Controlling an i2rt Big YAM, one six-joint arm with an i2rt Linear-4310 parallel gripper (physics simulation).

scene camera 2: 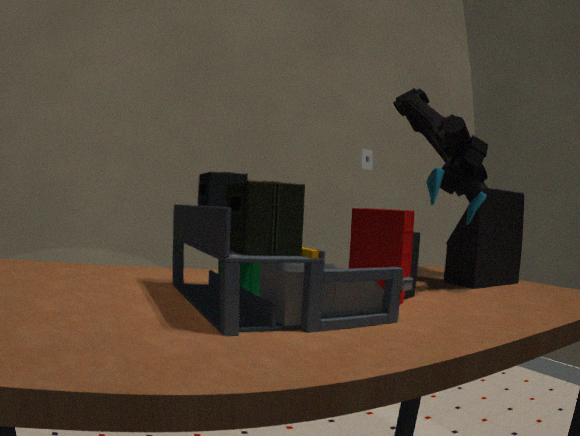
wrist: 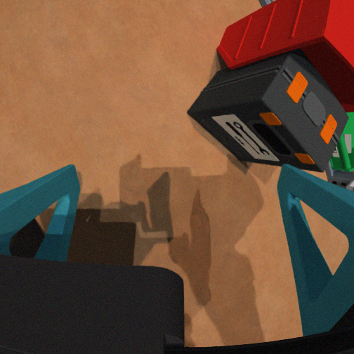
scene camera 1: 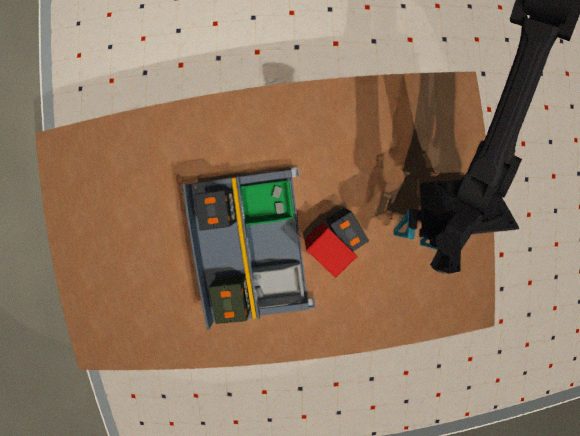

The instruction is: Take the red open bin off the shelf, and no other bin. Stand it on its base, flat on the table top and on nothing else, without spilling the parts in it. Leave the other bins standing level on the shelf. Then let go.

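Frame: origin at the arm's base, x ahead, y left, z up, level; metres.
Seen in the pictures: gripper, fingertip midpoint: (scene camera 2: 450, 214) (scene camera 1: 407, 237); arm's base, link origin: (scene camera 2: 490, 213).
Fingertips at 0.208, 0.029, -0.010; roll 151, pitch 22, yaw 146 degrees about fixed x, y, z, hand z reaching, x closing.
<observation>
Offsets run from my fingertips to a thing's top centre, as dx, dy, dz. Level surfaces: height alone.
The red bin {+0.193, -0.008, +0.002} (scene camera 1: 331, 251) (scene camera 2: 377, 237) (wrist: 280, 32) is off the shelf, tipped up on the table between the shelf's open front and a dark grey case {+0.135, -0.040, -0.038} (scene camera 1: 349, 230) (scene camera 2: 415, 265) (wrist: 240, 100). It appears to lean on this case. Its parts cannot be seen. The green bin {+0.344, -0.162, -0.089} (scene camera 1: 257, 202) (scene camera 2: 251, 277) (wrist: 344, 155) with grey parts and the light grey bin {+0.368, +0.069, -0.089} (scene camera 1: 277, 280) (scene camera 2: 292, 295) stand on the shelf (scene camera 1: 272, 245) (scene camera 2: 229, 295). My gripper (scene camera 1: 416, 234) (scene camera 2: 451, 212) (wrist: 178, 175) is open and empty, above the table on the robot's side of the dark grey case.
Behind the yellow bar {+0.408, -0.056, -0.058} (scene camera 1: 243, 250), a second dark grey case {+0.439, -0.178, +0.054} (scene camera 1: 212, 210) (scene camera 2: 220, 187) and an olive case {+0.467, +0.052, +0.029} (scene camera 1: 228, 302) (scene camera 2: 265, 217) stand on the shelf. A black block (scene camera 2: 487, 240) stands by the arm at the right of the brown table {dz -0.169} (scene camera 1: 125, 225) (scene camera 2: 125, 360).
</observation>
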